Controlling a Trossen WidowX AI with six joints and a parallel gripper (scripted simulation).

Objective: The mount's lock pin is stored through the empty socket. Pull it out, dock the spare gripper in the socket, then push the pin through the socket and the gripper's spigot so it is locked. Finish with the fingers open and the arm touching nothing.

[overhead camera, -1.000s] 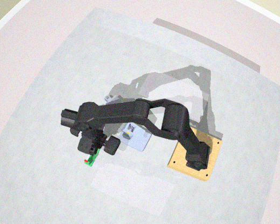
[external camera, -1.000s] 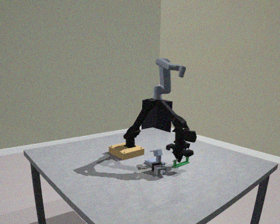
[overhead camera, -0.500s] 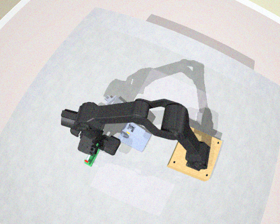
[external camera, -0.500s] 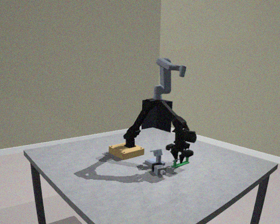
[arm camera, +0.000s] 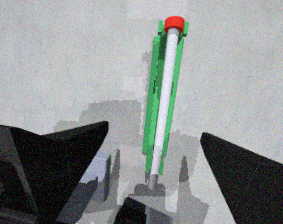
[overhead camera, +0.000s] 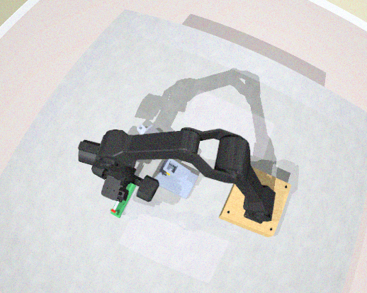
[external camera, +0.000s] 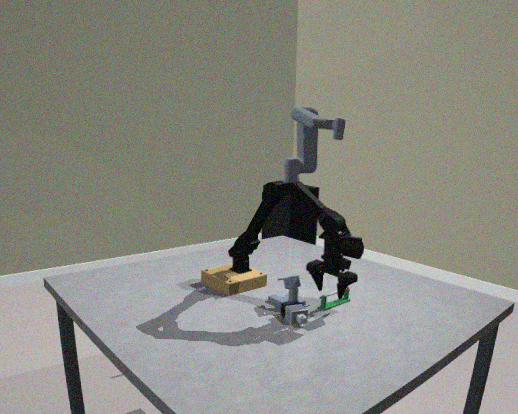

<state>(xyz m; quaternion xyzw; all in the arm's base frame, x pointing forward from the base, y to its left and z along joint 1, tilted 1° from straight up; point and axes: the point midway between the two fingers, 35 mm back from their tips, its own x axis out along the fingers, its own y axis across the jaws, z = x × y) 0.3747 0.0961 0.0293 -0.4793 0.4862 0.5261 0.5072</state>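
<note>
My gripper tip is 2 cm to the right of the narrow green cradle and 2 cm above it. Round my gripper tip: spare gripper 18 cm to the right, 2 cm below, 2 cm ahead; then mount 10 cm to the right, 10 cm behind, 1 cm above.
</note>
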